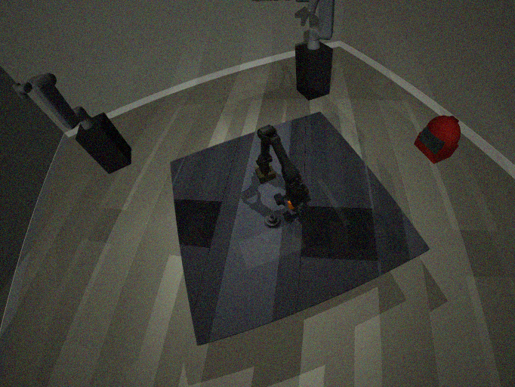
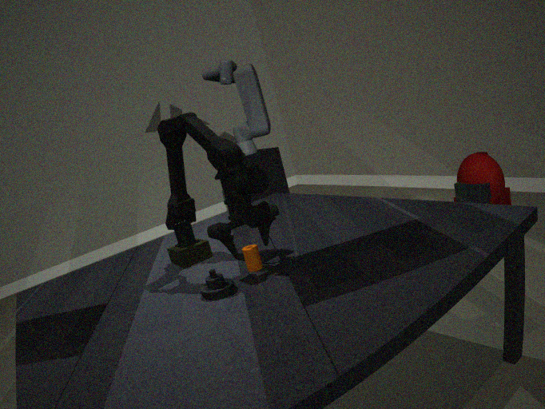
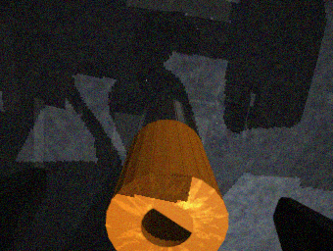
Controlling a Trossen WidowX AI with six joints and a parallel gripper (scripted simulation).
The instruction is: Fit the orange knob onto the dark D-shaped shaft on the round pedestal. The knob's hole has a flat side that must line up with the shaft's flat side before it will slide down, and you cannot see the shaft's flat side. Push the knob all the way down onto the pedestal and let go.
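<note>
The orange knob is 2 cm below my gripper tip. The rest, counted from my gripper tip: pedestal (14 cm to the right, 3 cm ahead, 2 cm below).
</note>
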